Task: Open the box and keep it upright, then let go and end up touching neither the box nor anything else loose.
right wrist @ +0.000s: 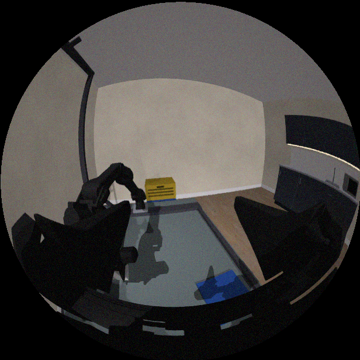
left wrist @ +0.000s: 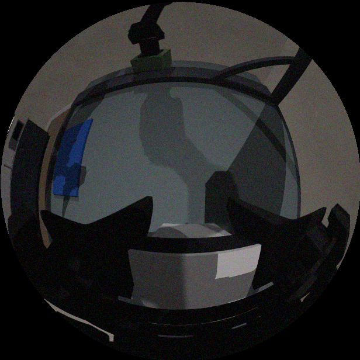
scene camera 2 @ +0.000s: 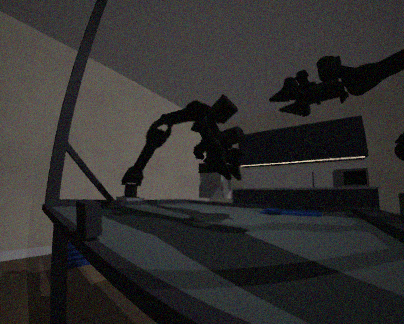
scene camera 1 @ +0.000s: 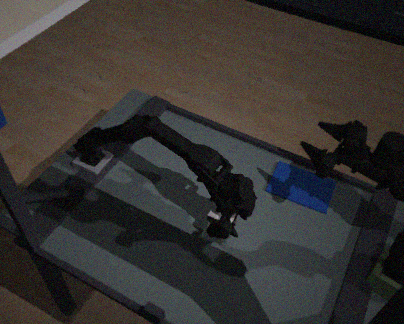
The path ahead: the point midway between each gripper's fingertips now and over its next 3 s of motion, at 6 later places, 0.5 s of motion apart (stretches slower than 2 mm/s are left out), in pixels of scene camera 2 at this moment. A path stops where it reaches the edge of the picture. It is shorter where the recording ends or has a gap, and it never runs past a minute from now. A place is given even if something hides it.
My left gripper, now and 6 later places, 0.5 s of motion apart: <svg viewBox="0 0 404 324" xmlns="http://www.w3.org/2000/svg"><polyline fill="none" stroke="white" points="235,179 235,179 235,179 235,190 236,203 235,204 234,202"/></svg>
My right gripper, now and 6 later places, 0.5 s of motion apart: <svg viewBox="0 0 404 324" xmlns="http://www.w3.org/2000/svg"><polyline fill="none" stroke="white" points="274,105 272,136 269,148 269,148 268,161 268,162 267,160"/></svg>
